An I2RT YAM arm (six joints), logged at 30 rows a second.
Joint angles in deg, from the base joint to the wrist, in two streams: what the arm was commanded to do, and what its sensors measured. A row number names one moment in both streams.
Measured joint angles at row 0: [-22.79 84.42 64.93 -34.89 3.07 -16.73]
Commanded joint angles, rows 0 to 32: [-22.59 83.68 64.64 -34.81 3.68 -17.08]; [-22.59 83.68 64.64 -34.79 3.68 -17.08]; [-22.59 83.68 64.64 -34.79 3.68 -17.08]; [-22.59 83.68 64.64 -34.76 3.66 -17.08]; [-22.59 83.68 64.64 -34.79 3.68 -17.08]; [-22.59 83.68 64.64 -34.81 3.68 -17.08]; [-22.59 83.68 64.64 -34.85 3.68 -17.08]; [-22.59 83.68 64.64 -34.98 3.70 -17.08]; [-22.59 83.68 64.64 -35.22 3.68 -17.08]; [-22.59 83.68 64.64 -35.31 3.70 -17.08]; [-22.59 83.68 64.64 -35.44 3.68 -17.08]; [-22.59 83.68 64.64 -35.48 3.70 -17.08]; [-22.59 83.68 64.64 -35.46 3.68 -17.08]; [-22.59 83.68 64.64 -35.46 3.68 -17.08]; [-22.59 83.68 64.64 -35.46 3.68 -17.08]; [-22.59 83.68 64.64 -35.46 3.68 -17.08]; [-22.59 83.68 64.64 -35.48 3.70 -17.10]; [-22.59 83.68 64.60 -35.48 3.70 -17.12]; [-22.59 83.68 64.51 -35.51 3.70 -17.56]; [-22.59 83.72 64.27 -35.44 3.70 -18.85]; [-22.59 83.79 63.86 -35.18 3.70 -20.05]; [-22.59 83.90 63.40 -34.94 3.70 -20.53]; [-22.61 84.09 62.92 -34.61 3.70 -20.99]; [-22.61 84.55 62.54 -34.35 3.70 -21.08]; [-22.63 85.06 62.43 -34.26 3.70 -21.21]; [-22.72 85.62 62.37 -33.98 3.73 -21.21]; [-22.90 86.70 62.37 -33.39 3.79 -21.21]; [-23.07 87.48 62.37 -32.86 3.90 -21.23]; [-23.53 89.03 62.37 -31.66 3.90 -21.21]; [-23.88 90.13 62.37 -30.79 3.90 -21.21]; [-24.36 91.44 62.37 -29.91 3.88 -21.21]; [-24.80 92.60 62.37 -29.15 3.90 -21.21]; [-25.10 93.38 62.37 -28.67 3.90 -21.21]
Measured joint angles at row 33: [-23.62 89.69 62.96 -30.22 3.07 -20.62]
